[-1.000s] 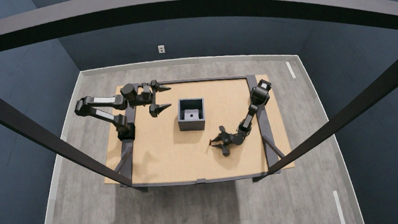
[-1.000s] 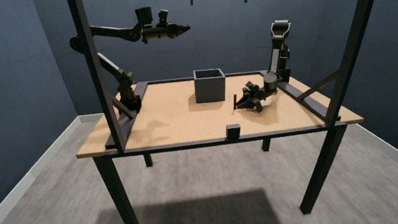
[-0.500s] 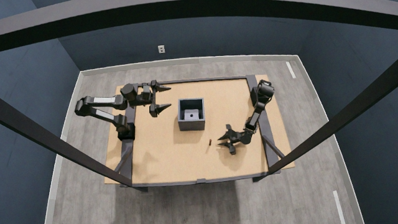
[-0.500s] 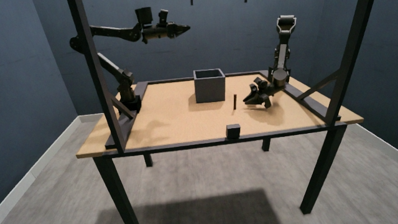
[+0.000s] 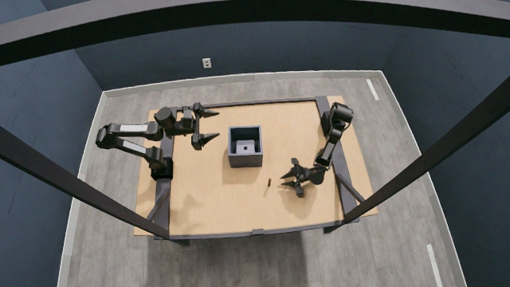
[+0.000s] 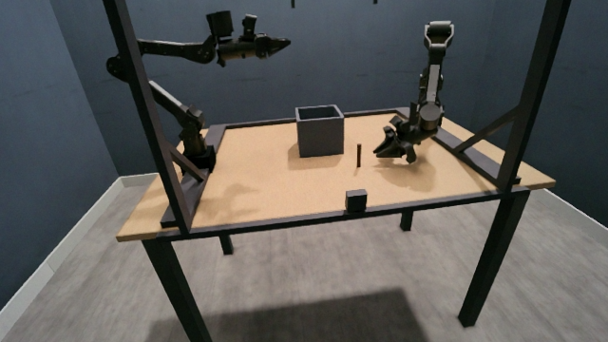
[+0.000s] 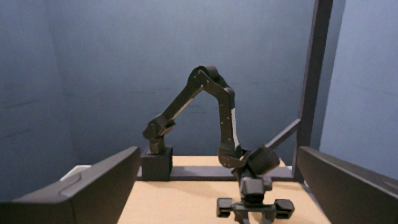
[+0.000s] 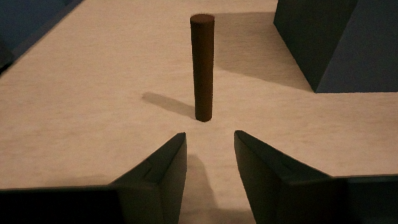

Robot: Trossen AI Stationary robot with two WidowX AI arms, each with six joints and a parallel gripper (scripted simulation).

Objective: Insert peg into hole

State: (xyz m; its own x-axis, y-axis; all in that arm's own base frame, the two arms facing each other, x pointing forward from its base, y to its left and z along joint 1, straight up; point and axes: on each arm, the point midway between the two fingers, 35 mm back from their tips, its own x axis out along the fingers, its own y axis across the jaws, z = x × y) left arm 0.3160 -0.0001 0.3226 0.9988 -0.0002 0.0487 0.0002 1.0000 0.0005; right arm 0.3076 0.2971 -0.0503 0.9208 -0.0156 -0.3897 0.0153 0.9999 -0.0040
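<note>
Right now the dark brown peg is 2 cm ahead of my right hand, 8 cm to the left of it and 1 cm below it. Round my right hand: light plate (22 cm ahead, 14 cm to the left, 1 cm below).
</note>
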